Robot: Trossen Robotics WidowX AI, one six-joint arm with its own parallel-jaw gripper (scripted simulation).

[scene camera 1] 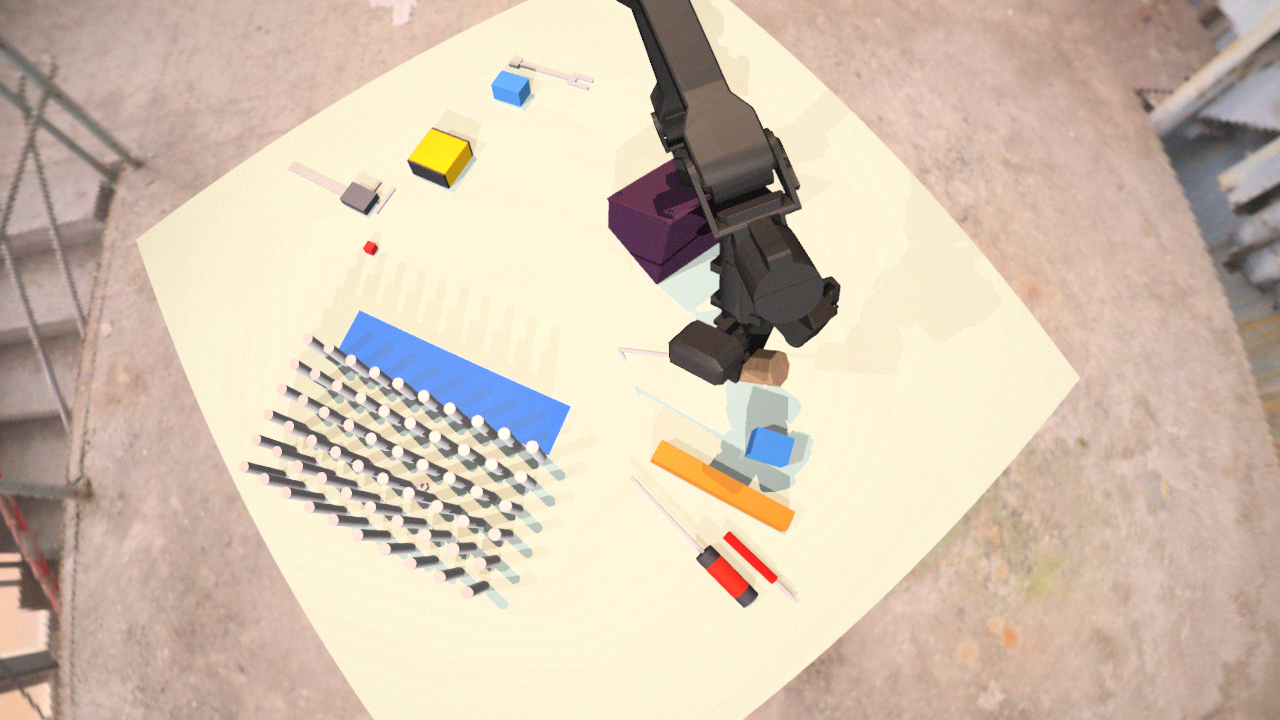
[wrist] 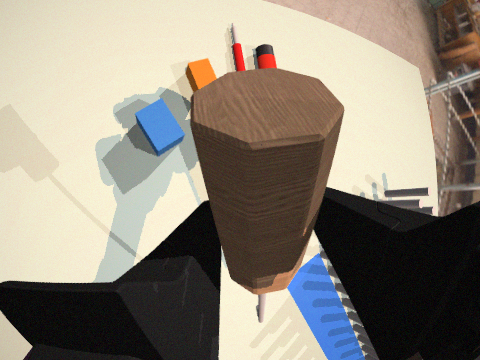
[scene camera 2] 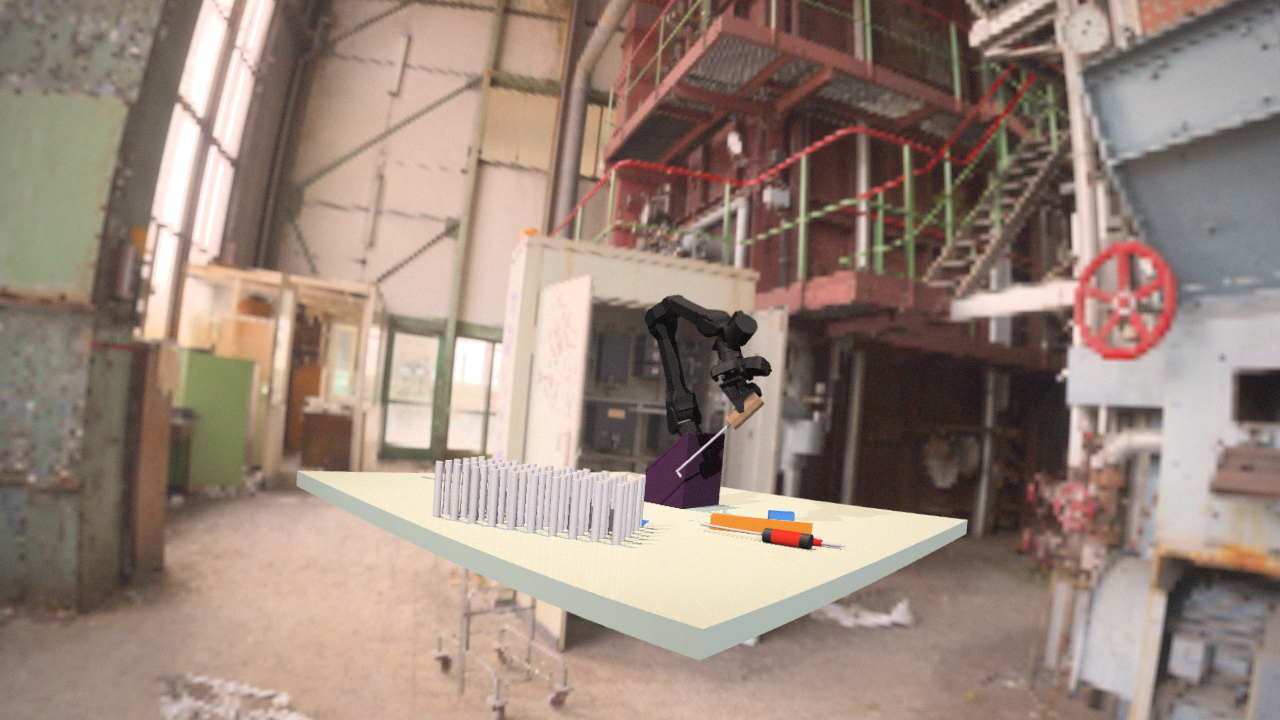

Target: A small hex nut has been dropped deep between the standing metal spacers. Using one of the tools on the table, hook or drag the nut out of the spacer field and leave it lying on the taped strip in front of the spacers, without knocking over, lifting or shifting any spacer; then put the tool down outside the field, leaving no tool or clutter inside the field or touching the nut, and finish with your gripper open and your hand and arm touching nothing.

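Note:
I see my gripper (scene camera 1: 743, 370), and my gripper appears again at (scene camera 2: 744, 415) and at (wrist: 260, 202). There is a red-handled screwdriver (scene camera 1: 716, 565), which I find in scene camera 2 as well, the red-handled screwdriver (scene camera 2: 775, 536). An orange bar (scene camera 1: 697, 473) is here too, and scene camera 2 also shows the orange bar (scene camera 2: 746, 523). I can see a red pick (scene camera 1: 751, 558), a blue cube (scene camera 1: 767, 446) and another blue cube (scene camera 1: 508, 87).

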